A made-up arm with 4 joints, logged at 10 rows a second.
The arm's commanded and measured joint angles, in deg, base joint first. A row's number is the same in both.
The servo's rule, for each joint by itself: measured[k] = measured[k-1] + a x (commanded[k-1-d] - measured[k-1]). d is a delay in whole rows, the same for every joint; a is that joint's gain. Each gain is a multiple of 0.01, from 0.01 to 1. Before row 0 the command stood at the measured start. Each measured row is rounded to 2 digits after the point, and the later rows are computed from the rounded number. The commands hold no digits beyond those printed.
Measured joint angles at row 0:
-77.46, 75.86, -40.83, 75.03
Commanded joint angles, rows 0 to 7:
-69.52, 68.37, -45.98, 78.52
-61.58, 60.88, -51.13, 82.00
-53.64, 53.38, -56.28, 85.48
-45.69, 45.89, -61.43, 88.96
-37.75, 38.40, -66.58, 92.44
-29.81, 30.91, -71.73, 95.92
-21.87, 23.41, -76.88, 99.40
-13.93, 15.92, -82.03, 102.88
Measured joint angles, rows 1 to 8:
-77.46, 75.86, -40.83, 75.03
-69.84, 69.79, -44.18, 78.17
-61.91, 62.57, -48.70, 81.62
-53.97, 55.13, -53.63, 85.09
-46.02, 47.65, -58.70, 88.57
-38.08, 40.16, -63.82, 92.05
-30.14, 32.67, -68.96, 95.53
-22.20, 25.17, -74.11, 99.01
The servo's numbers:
d 1
a 0.96 0.81 0.65 0.90

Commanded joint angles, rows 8 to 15:
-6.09, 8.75, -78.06, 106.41
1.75, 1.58, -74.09, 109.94
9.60, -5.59, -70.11, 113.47
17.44, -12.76, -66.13, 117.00
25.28, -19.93, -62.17, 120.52
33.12, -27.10, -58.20, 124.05
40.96, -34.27, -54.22, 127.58
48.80, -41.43, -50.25, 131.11
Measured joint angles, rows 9 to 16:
-14.26, 17.68, -79.26, 102.49
-6.42, 10.45, -78.48, 106.02
1.42, 3.27, -75.63, 109.55
9.27, -3.91, -72.04, 113.08
17.11, -11.08, -68.20, 116.61
24.95, -18.25, -64.28, 120.13
32.79, -25.42, -60.33, 123.66
40.63, -32.59, -56.36, 127.19

